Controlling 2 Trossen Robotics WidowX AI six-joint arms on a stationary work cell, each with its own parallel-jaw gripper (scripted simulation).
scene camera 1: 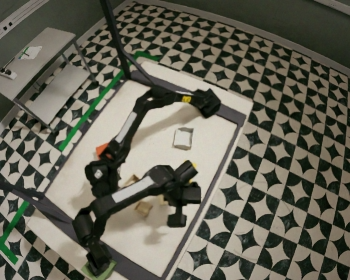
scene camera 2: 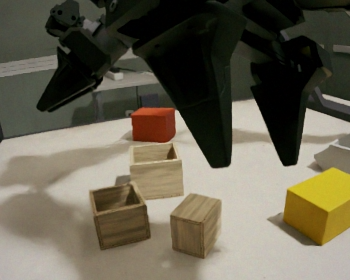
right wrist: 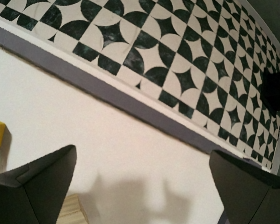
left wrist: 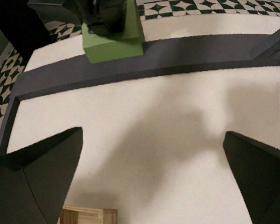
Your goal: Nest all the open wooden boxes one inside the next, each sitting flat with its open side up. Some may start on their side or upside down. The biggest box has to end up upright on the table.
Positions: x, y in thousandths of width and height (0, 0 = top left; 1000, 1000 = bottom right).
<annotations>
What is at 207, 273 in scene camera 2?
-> My left gripper.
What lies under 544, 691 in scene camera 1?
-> My right gripper.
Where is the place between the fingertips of my right gripper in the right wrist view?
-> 520, 699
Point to an orange block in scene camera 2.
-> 453, 448
</annotations>
